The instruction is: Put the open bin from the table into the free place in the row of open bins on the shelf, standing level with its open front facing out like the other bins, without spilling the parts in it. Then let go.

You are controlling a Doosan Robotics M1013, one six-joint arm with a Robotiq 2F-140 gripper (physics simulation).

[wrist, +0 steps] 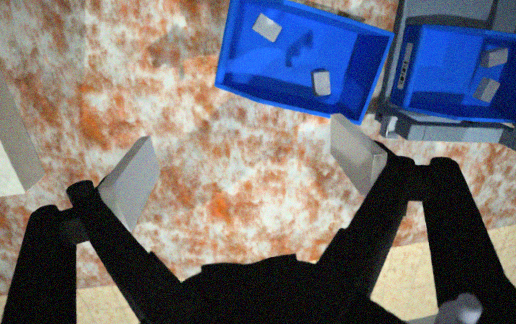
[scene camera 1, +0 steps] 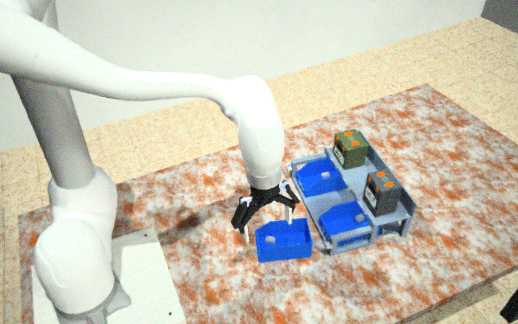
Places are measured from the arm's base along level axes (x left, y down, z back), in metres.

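Where they show: gripper, fingertip midpoint: (wrist: 243,144) (scene camera 1: 267,229); arm's base, origin of the base link: (scene camera 1: 89,297).
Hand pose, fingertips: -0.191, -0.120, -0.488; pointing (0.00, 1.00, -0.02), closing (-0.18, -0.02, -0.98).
Each offset is from my fingertips to the top centre of the thing, as dx, dy, dz. "spot": to the spot under its first point. Level surfaces: height alone.
The open blue bin @(spot: -0.022, +0.135, -0.059) (scene camera 1: 287,251) (wrist: 300,62) stands upright on the table beside the shelf, its low open front towards the robot base. Two small grey parts show inside it in the wrist view. My gripper (scene camera 1: 267,228) (wrist: 243,144) is open and empty, above table level; the bin is off to one side of the fingers, not between them. The grey-blue shelf (scene camera 1: 324,204) (wrist: 450,132) has a bare place between a far blue bin @(spot: +0.176, +0.173, -0.359) (scene camera 1: 316,181) and a near blue bin @(spot: -0.031, +0.172, -0.301) (scene camera 1: 344,223). One shelf bin (wrist: 442,65) with two parts shows in the wrist view.
A green box @(+0.127, -0.018, -0.461) (scene camera 1: 352,151) and a dark grey box @(-0.090, -0.043, -0.381) (scene camera 1: 382,195) stand on the shelf's raised back level. The robot's pale base plate (scene camera 1: 147,272) (wrist: 9,170) lies on the mottled table @(dy +0.180) (scene camera 1: 235,295). The shelf's end rail is close to the table bin.
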